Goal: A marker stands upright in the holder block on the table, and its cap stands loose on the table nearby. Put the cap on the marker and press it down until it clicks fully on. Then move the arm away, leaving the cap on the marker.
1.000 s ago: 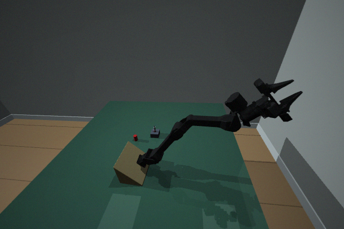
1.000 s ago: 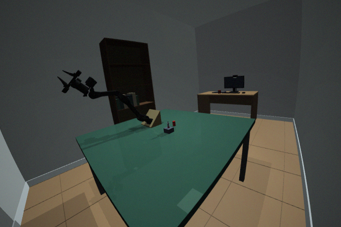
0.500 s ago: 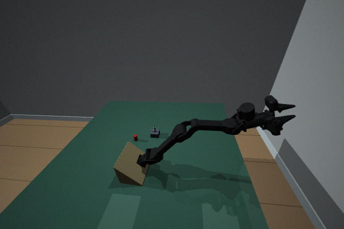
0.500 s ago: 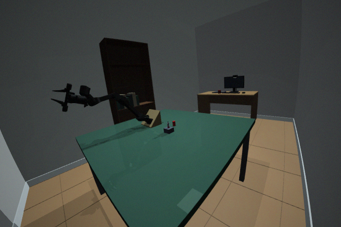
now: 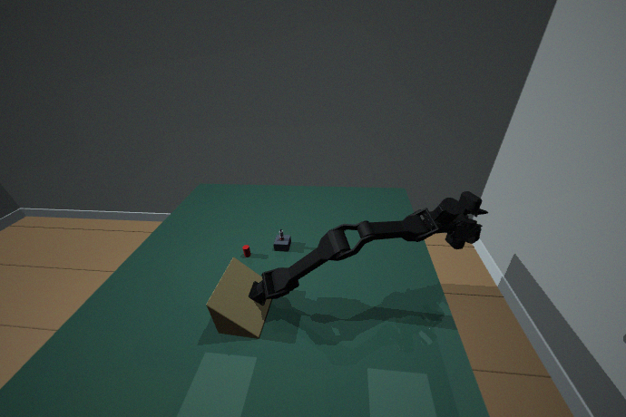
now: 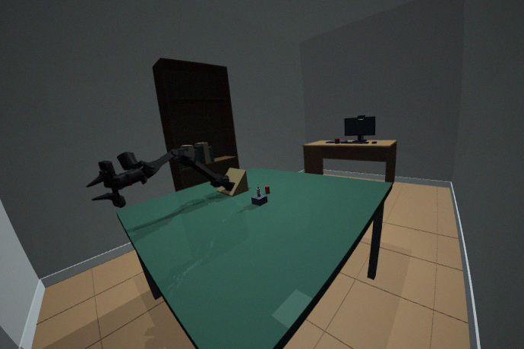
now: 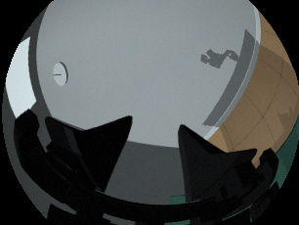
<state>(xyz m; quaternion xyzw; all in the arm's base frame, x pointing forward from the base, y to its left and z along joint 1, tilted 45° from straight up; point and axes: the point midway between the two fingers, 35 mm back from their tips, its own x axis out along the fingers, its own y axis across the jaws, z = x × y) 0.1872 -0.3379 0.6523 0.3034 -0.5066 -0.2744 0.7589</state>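
Right now my gripper tip is 86 cm to the right of the red cap, 24 cm above it and 3 cm short of it. The rest, counted from my gripper tip: dark holder block: 72 cm to the left, 25 cm below, 10 cm ahead.
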